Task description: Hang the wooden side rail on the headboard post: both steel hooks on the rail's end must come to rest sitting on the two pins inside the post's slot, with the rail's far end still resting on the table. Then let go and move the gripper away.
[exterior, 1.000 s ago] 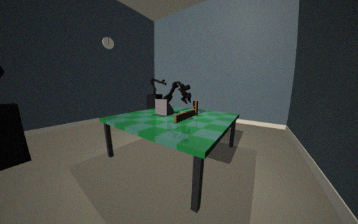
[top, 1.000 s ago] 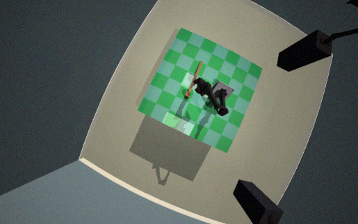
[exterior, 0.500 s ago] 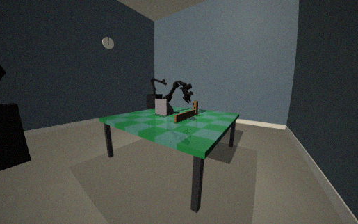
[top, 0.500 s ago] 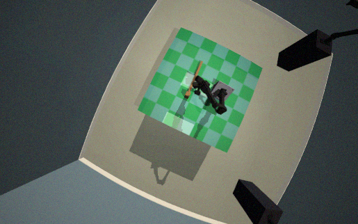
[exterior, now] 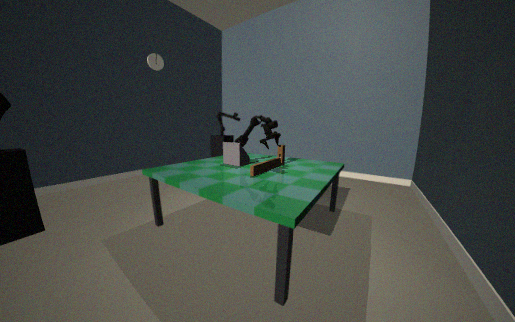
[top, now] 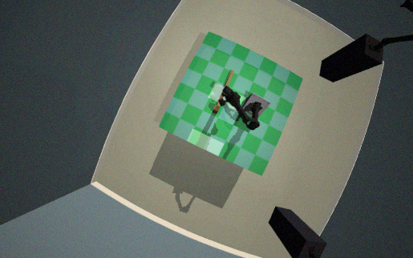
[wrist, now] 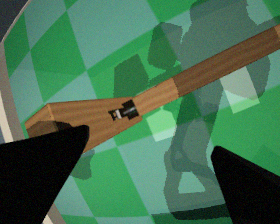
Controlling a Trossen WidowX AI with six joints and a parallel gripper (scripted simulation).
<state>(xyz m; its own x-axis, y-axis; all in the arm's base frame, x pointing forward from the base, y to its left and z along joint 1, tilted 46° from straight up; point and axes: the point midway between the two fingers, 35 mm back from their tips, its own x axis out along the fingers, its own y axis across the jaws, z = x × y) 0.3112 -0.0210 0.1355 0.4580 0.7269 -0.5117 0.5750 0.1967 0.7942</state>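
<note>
Now: the headboard post 40 mm ahead of my gripper tip, 80 mm to the left of it and 80 mm below it.
</note>
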